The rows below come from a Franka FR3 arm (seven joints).
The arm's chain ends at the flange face. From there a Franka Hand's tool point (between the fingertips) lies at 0.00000 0.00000 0.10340 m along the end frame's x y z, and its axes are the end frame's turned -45 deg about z.
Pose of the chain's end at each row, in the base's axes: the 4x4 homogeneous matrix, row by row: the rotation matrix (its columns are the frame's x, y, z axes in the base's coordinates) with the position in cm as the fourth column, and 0 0 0 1 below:
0.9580, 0.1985, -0.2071, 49.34; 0.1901, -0.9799, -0.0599, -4.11; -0.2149, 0.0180, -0.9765, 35.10; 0, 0, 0, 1
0.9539, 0.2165, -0.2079, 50.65; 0.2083, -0.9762, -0.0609, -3.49; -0.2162, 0.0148, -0.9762, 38.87; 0, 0, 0, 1
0.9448, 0.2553, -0.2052, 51.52; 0.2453, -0.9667, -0.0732, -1.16; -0.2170, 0.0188, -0.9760, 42.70; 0, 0, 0, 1
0.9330, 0.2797, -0.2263, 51.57; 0.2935, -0.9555, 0.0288, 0.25; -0.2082, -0.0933, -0.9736, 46.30; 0, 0, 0, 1
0.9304, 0.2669, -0.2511, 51.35; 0.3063, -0.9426, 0.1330, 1.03; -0.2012, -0.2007, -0.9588, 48.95; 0, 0, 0, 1
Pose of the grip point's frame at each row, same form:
0.5370, 0.8178, -0.2071, 47.20; 0.8273, -0.5585, -0.0599, -4.73; -0.1647, -0.1392, -0.9765, 25.00; 0, 0, 0, 1
0.5214, 0.8276, -0.2079, 48.50; 0.8376, -0.5430, -0.0609, -4.12; -0.1633, -0.1424, -0.9762, 28.78; 0, 0, 0, 1
0.4876, 0.8486, -0.2052, 49.40; 0.8570, -0.5101, -0.0732, -1.92; -0.1667, -0.1401, -0.9760, 32.61; 0, 0, 0, 1
0.4620, 0.8575, -0.2263, 49.23; 0.8832, -0.4681, 0.0288, 0.55; -0.0812, -0.2132, -0.9736, 36.23; 0, 0, 0, 1
0.4692, 0.8466, -0.2511, 48.75; 0.8831, -0.4499, 0.1330, 2.41; -0.0004, -0.2842, -0.9588, 39.04; 0, 0, 0, 1

